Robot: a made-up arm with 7 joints. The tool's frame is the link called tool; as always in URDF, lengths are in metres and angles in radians. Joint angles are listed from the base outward.
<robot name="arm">
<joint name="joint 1" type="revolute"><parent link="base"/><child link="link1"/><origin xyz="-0.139 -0.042 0.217" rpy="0.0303 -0.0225 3.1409"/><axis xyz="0 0 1"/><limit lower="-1.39" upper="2.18"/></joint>
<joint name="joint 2" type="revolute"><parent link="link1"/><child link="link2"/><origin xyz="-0.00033 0.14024 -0.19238" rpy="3.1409 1.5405 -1.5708"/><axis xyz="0 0 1"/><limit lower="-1.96" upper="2.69"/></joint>
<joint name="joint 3" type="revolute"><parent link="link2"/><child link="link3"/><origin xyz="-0.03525 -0.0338 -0.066" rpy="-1.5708 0 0.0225"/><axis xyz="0 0 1"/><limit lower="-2.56" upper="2.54"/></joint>
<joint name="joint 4" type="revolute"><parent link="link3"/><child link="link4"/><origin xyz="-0.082 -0.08 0.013" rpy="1.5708 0 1.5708"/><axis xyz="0 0 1"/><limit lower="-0.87" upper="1.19"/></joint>
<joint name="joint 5" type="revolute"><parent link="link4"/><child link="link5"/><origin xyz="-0.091 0.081 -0.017" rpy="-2.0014 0.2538 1.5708"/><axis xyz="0 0 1"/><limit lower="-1.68" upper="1.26"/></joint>
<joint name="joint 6" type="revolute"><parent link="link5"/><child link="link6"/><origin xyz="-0.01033 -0.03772 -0.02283" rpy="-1.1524 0.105 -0.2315"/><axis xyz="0 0 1"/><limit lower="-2.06" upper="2.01"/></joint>
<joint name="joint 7" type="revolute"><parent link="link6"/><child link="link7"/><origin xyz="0.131 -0.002 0.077" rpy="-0.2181 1.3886 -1.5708"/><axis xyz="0 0 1"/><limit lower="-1.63" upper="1.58"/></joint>
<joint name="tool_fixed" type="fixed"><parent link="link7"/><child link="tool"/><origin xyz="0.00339 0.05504 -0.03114" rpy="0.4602 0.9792 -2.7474"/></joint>
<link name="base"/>
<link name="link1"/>
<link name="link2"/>
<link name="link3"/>
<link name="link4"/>
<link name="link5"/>
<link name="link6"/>
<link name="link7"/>
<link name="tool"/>
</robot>
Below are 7 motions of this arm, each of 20 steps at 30 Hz.
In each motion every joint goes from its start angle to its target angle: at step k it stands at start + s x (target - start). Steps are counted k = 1, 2, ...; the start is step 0. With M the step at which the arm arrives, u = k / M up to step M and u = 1 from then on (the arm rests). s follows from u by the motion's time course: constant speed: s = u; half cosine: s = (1 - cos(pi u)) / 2; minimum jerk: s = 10 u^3 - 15 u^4 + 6 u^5.
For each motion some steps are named. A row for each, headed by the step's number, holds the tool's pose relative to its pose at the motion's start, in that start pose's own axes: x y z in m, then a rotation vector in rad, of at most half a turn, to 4 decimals.
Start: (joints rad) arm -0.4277 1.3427 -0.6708 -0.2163 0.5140 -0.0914 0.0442
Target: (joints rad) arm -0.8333 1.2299 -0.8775 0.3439 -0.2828 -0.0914 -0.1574
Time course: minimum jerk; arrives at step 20
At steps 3, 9, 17, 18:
3: -0.0039 -0.0007 -0.0018 0.0305 0.0019 -0.0293
9: -0.0556 0.0127 -0.0133 0.4117 0.0434 -0.4751
17: -0.0834 0.0786 0.0350 0.7434 0.1305 -1.2160
18: -0.0827 0.0808 0.0377 0.7482 0.1332 -1.2405

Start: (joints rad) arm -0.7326 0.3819 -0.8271 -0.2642 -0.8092 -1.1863 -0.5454
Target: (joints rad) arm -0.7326 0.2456 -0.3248 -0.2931 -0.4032 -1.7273 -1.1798
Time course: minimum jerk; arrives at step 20
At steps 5, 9, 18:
5: 0.0023 -0.0094 -0.0052 0.0673 -0.0426 -0.0107
9: 0.0089 -0.0364 -0.0259 0.2887 -0.1694 -0.0461
18: 0.0220 -0.0799 -0.0872 0.8125 -0.4081 -0.1440

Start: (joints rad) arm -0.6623 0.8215 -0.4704 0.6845 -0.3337 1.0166 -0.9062
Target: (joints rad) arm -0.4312 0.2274 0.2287 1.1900 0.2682 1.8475 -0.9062
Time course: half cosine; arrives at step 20
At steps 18, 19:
18: 0.0048 -0.1124 -0.0794 0.4250 0.4318 0.7376
19: 0.0054 -0.1134 -0.0820 0.4349 0.4378 0.7503

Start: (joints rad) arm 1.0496 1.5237 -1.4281 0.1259 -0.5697 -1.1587 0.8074
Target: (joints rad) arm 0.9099 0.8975 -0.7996 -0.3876 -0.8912 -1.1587 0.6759
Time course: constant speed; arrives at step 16
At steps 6, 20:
6: 0.1316 -0.0358 -0.0711 0.2430 -0.1075 0.3698
20: 0.3385 0.0376 -0.1597 0.6671 -0.1410 0.9931

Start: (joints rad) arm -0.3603 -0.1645 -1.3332 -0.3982 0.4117 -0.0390 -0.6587
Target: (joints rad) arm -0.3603 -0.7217 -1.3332 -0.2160 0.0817 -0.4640 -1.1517
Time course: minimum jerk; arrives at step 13
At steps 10, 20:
10: -0.0710 -0.0952 -0.0384 0.6875 -0.3980 -0.3580
20: -0.0744 -0.1025 -0.0432 0.7536 -0.4243 -0.3973

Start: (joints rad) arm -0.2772 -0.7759 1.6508 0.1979 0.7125 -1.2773 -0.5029
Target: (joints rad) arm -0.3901 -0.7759 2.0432 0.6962 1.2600 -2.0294 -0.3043
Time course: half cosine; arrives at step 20
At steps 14, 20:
14: -0.2349 0.0957 0.0089 -0.6050 -0.6614 -0.4701
20: -0.2821 0.1319 -0.0177 -0.7440 -0.7999 -0.6194

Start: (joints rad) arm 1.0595 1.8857 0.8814 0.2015 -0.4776 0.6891 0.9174
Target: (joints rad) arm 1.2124 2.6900 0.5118 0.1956 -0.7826 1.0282 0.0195
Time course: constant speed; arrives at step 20
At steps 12, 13, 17, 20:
12: 0.1029 -0.0304 -0.0386 0.5863 -0.1181 0.1972
13: 0.1124 -0.0291 -0.0408 0.6347 -0.1114 0.2117
17: 0.1497 -0.0181 -0.0486 0.8224 -0.0606 0.2620
20: 0.1760 -0.0042 -0.0533 0.9548 0.0012 0.2900

